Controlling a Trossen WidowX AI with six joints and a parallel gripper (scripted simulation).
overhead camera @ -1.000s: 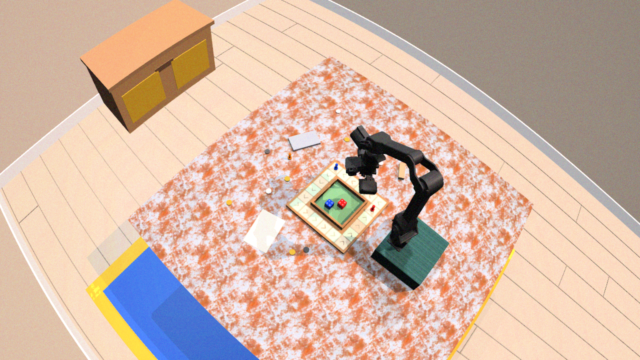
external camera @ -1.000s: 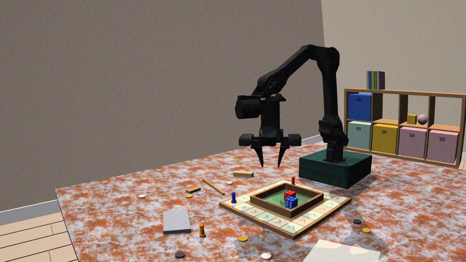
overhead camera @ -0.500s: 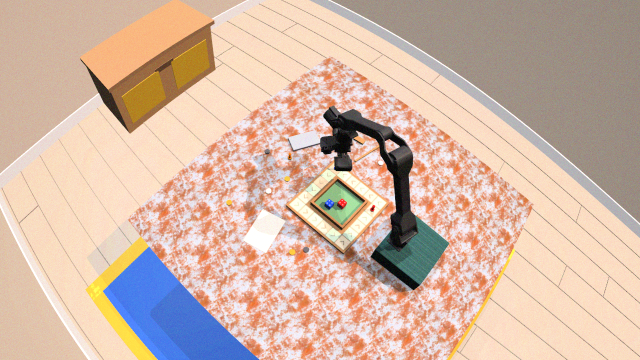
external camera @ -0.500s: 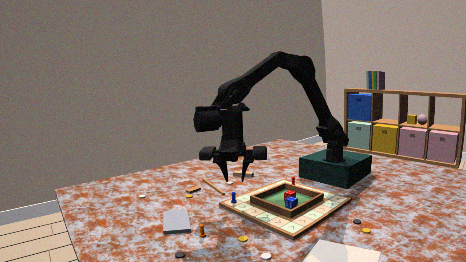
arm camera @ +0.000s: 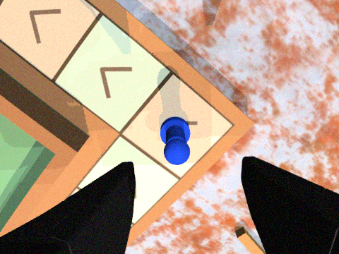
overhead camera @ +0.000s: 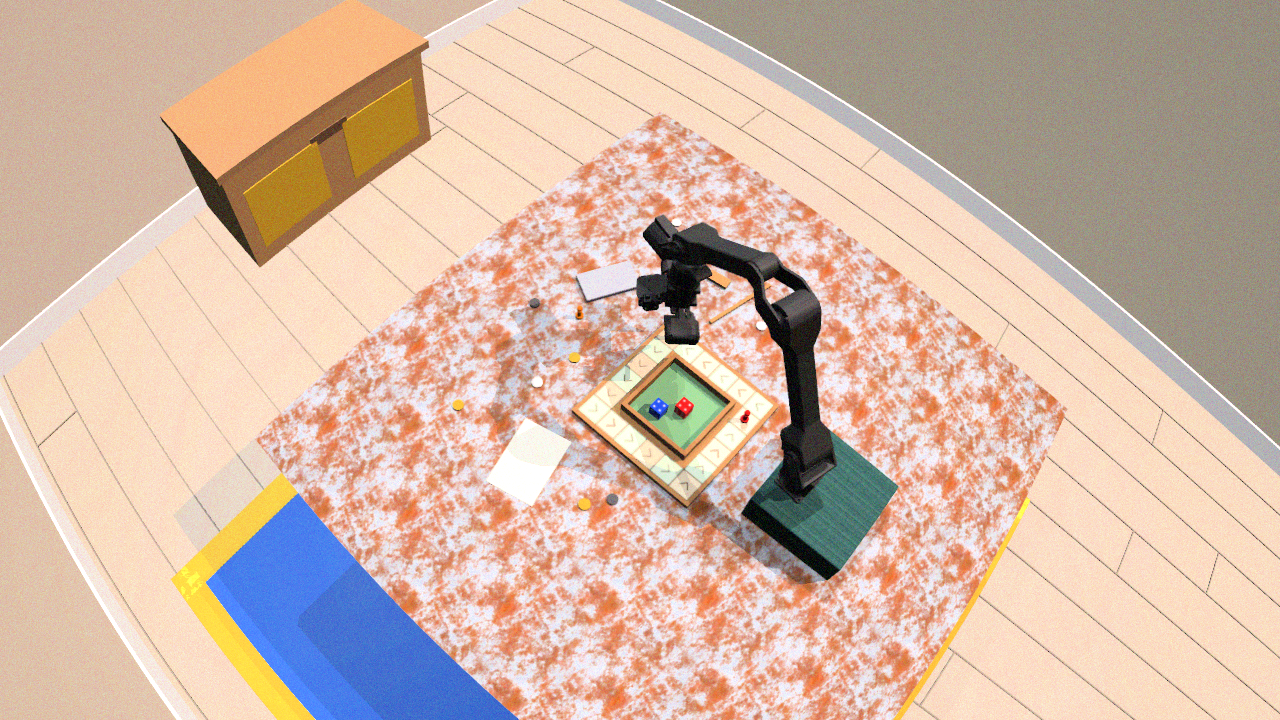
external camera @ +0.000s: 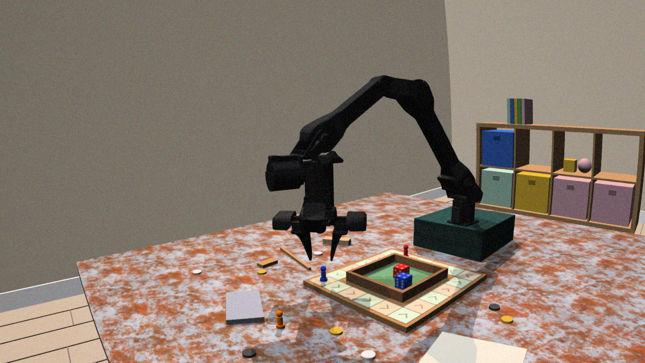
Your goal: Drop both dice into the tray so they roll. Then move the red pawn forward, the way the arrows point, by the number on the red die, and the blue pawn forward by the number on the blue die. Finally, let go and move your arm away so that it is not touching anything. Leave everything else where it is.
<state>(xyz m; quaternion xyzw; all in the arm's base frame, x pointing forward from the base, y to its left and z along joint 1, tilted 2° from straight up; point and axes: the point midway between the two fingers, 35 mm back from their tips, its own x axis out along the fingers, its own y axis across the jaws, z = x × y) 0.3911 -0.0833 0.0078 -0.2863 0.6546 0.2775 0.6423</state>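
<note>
Right now the blue pawn is 3 cm below my gripper tip. Also, from my gripper tip: grey card 18 cm ahead, 5 cm below; then stick 18 cm to the right, 6 cm below, 4 cm behind; then green tray 12 cm behind, 11 cm to the left, 5 cm below.
</note>
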